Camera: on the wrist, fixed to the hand. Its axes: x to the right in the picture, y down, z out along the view.
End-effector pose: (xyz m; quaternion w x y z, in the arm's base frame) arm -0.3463 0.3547 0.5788 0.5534 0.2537 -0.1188 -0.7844
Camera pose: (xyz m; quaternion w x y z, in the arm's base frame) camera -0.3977 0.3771 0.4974 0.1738 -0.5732 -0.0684 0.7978
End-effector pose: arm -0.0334 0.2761 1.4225 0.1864 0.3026 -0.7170 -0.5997
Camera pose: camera 0.0018 0.2257 1.3451 0.1483 -0.8756 0.3558 0.2909
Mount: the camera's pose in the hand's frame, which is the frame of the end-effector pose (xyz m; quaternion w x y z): 0.0142 -0.0876 -0.0435 0.6669 0.2129 0.2644 -0.6633
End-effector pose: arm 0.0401 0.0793 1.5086 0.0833 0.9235 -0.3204 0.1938
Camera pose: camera 0.0917 0.1518 1.5515 0.0722 0.7949 0.4622 0.3864
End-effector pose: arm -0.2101 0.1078 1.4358 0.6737 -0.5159 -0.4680 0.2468
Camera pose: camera -0.1785 0.0689 1.5210 0.8466 0.0445 -0.4237 -0.3191
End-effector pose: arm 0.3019 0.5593 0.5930 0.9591 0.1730 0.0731 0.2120
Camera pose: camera 0.3388 0.5040 0.5198 0.7241 0.2150 0.4622 -0.4646
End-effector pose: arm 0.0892 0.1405 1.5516 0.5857 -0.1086 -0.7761 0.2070
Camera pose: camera 0.1331 0.0768 1.6131 0.7562 0.5123 -0.3907 -0.1139
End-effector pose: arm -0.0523 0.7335 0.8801 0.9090 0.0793 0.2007 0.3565
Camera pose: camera -0.0072 0.6790 0.8111 0.7728 0.0190 0.5027 -0.3870
